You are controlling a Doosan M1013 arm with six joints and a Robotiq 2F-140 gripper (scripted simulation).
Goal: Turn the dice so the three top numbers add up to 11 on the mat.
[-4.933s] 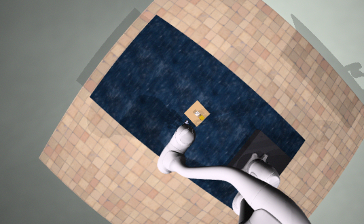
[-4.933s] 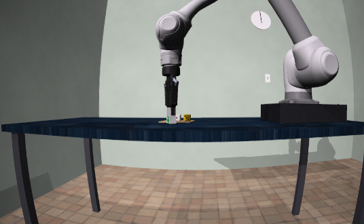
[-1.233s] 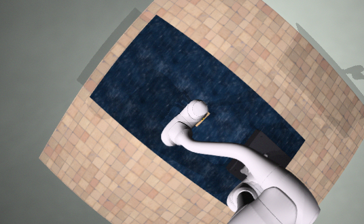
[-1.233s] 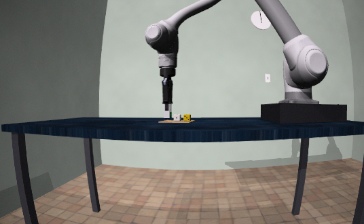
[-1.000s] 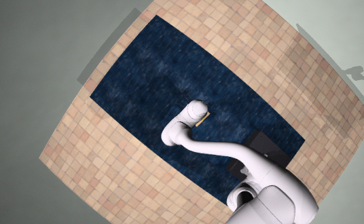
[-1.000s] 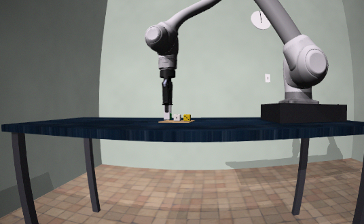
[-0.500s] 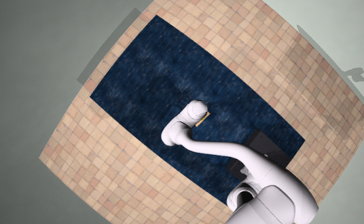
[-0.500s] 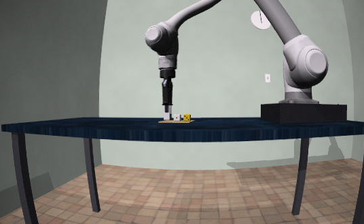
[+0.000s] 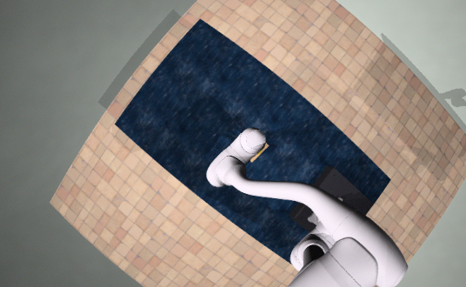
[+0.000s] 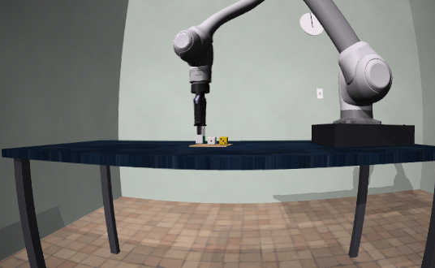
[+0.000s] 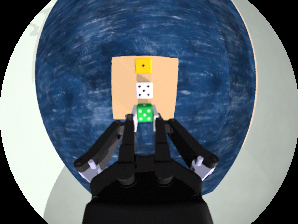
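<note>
My gripper is now 2 cm above the green die. From my hand the other things lie so: white die (5 cm behind, 2 cm below, 1 cm to the left); then yellow die (9 cm behind, 2 cm below, 1 cm to the left); then tan mat (5 cm behind, 4 cm below).
</note>
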